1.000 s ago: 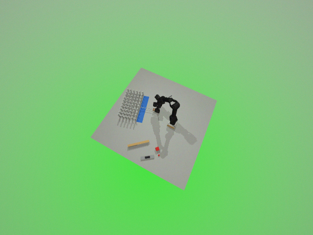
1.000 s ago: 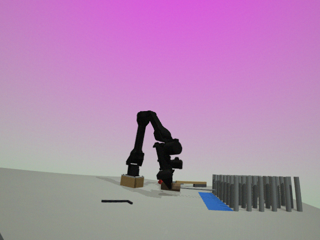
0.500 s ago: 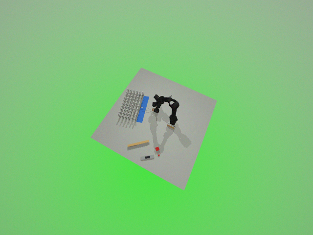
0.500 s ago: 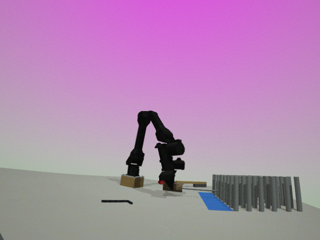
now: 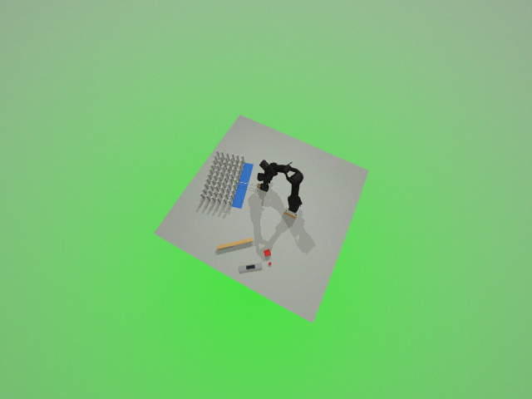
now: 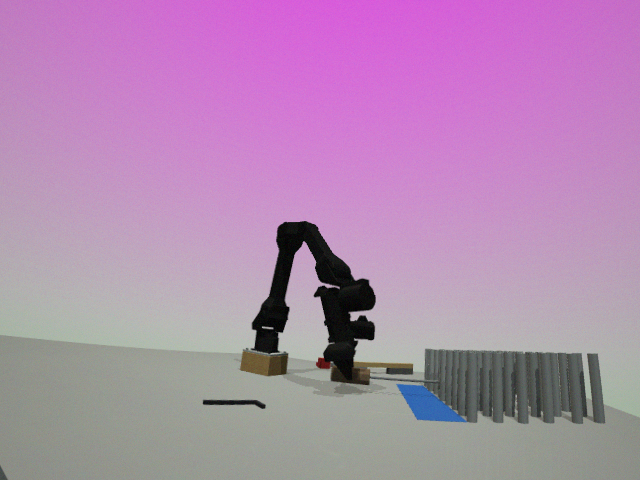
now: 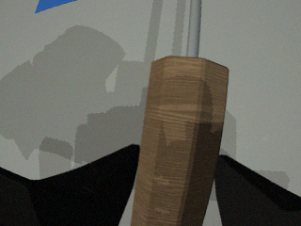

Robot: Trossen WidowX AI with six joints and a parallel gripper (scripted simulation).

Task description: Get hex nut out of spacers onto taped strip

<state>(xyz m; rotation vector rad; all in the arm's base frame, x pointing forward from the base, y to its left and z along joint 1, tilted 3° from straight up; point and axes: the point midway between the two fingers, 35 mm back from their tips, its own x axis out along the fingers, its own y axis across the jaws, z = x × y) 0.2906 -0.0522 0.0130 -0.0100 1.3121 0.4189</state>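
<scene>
Now: the blue taped strip 160 mm ahead of my gripper tip, 50 mm to the left of it and 40 mm below it. The rest, counted from my gripper tip: wooden-handled hook tool (100 mm ahead, 30 mm to the left); black bent bar (290 mm to the right, 60 mm behind, 30 mm below); hex nut (310 mm ahead, 100 mm to the left, 30 mm below).
</scene>
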